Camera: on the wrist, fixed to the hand. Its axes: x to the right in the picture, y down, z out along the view.
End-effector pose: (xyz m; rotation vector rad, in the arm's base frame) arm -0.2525 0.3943 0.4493 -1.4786 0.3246 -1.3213
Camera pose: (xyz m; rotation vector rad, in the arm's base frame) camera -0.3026 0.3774 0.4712 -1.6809 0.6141 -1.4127
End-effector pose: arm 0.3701 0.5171 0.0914 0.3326 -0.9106 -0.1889
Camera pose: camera 0.4109 0.4938 0.0588 0.0541 -0.7594 -0.3272
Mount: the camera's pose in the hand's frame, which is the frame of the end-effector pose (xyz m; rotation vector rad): 0.0074 -0.0327 -0.0464 -0.3195 0.1049 -0.0192
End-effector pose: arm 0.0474 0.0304 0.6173 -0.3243 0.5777 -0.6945
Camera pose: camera 0.0077 -0.0027 0.5926 -0.5937 0.7885 -0.6398
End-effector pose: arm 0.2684 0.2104 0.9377 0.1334 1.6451 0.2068
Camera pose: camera 0.2228 0.1775 0.9270 -0.1381 1.6944 0.4648
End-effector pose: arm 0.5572 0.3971 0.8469 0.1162 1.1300 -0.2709
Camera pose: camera 0.5106 0.3751 0.8220 -0.1650 1.2652 -0.0994
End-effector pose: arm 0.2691 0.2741 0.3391 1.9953 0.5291 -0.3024
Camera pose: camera 0.2590 0.3300 0.3319 1.7026 0.6223 -0.1159
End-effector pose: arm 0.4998 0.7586 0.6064 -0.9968 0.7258 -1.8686
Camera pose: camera 0.4441 0.7708 0.6111 -1.1117 1.1066 -1.8682
